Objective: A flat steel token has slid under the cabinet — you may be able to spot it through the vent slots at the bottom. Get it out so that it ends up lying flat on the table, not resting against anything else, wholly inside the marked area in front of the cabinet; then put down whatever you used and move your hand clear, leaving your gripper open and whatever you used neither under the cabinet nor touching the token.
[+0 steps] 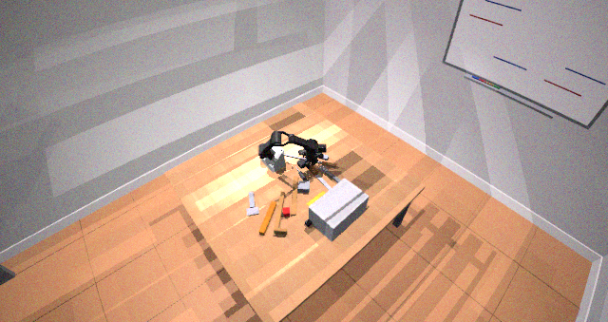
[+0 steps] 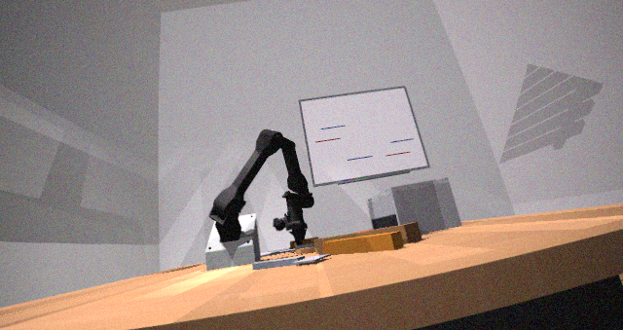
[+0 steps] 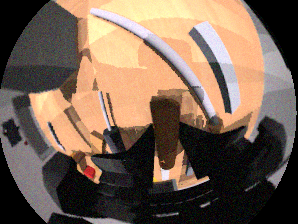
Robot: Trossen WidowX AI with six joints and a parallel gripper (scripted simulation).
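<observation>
The grey block is 140 mm to the right of my gripper tip, 110 mm ahead of it and 10 mm above it. Round my gripper tip: thin wooden stick (220 mm to the right, 120 mm ahead); red block (340 mm to the right, 200 mm ahead, 10 mm above); grey bar (120 mm to the left, 70 mm behind).
</observation>
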